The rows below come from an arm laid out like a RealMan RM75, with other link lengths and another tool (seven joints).
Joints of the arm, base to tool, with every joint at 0 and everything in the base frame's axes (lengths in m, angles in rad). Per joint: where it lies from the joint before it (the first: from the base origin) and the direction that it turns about. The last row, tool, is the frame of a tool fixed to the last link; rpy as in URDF.
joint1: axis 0 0 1 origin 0.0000 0.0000 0.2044
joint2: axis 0 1 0 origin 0.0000 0.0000 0.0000
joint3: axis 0 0 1 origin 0.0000 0.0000 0.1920
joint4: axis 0 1 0 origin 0.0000 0.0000 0.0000
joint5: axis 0 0 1 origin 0.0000 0.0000 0.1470
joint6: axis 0 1 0 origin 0.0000 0.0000 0.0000
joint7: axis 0 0 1 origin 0.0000 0.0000 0.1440
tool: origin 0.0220 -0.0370 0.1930 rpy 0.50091 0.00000 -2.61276
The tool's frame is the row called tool.
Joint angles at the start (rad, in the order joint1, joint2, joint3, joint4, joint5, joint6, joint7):
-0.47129, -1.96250, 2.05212, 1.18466, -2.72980, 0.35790, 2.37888
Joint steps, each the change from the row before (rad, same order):
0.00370, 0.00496, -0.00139, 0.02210, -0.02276, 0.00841, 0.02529
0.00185, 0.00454, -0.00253, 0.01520, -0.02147, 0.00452, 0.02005
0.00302, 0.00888, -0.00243, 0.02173, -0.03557, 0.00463, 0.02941
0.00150, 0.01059, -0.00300, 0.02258, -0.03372, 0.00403, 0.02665
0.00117, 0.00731, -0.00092, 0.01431, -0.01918, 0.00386, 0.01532
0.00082, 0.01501, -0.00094, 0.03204, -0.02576, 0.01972, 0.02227
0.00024, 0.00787, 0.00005, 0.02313, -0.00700, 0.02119, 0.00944
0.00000, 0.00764, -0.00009, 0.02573, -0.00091, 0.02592, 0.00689
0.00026, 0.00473, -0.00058, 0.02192, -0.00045, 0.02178, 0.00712
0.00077, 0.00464, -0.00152, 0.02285, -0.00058, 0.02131, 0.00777
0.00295, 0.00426, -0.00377, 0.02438, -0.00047, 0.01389, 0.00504
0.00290, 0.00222, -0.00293, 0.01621, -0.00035, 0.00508, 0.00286
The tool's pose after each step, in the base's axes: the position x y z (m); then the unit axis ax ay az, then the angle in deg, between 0 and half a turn. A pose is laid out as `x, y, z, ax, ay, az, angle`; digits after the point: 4 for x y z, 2 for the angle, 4 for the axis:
-0.1638, 0.5175, -0.0613, 0.0161, -0.9566, -0.2909, 171.67
-0.1611, 0.5175, -0.0600, 0.0148, -0.9567, -0.2907, 171.90
-0.1576, 0.5172, -0.0584, 0.0132, -0.9571, -0.2893, 172.31
-0.1529, 0.5174, -0.0560, 0.0105, -0.9574, -0.2887, 172.79
-0.1505, 0.5175, -0.0543, 0.0086, -0.9575, -0.2884, 172.97
-0.1466, 0.5180, -0.0489, 0.0054, -0.9569, -0.2904, 172.87
-0.1446, 0.5184, -0.0447, 0.0037, -0.9560, -0.2932, 172.50
-0.1426, 0.5189, -0.0394, 0.0017, -0.9547, -0.2974, 171.97
-0.1405, 0.5192, -0.0353, -0.0002, -0.9537, -0.3008, 171.56
-0.1381, 0.5193, -0.0309, -0.0022, -0.9525, -0.3044, 171.19
-0.1338, 0.5195, -0.0262, -0.0049, -0.9512, -0.3084, 171.32
-0.1300, 0.5194, -0.0234, -0.0073, -0.9504, -0.3109, 171.61

